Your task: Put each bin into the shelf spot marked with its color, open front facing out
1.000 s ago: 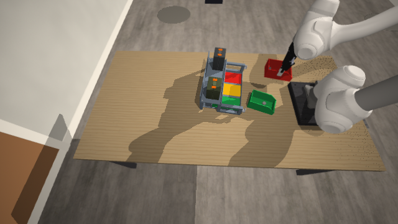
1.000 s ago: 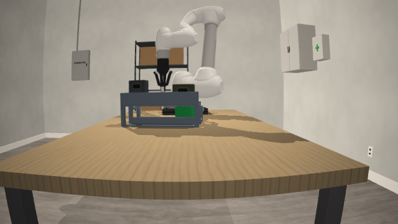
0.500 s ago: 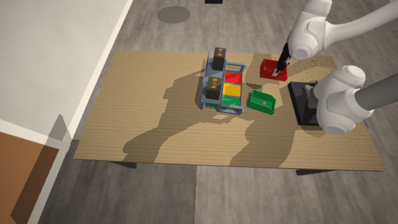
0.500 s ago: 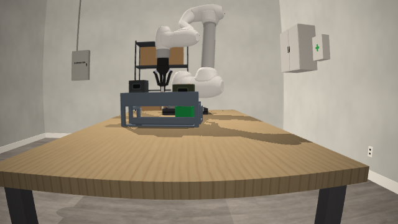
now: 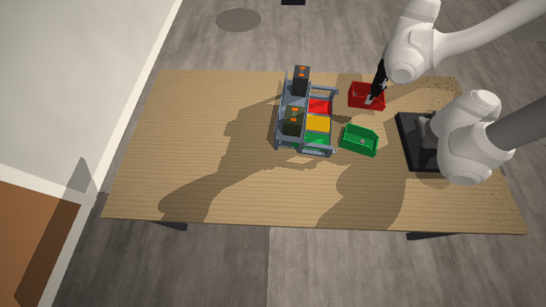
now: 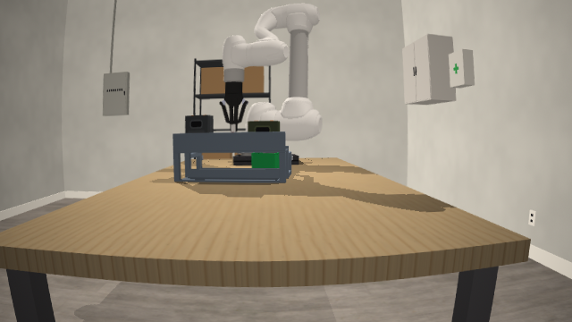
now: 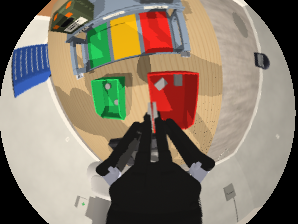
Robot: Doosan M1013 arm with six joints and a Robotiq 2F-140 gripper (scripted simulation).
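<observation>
My gripper is now 5 cm to the left of the red bin, 4 cm above it and 1 cm past it. The rest, counted from my hand: green bin 16 cm to the left, 12 cm below, 1 cm ahead.
</observation>
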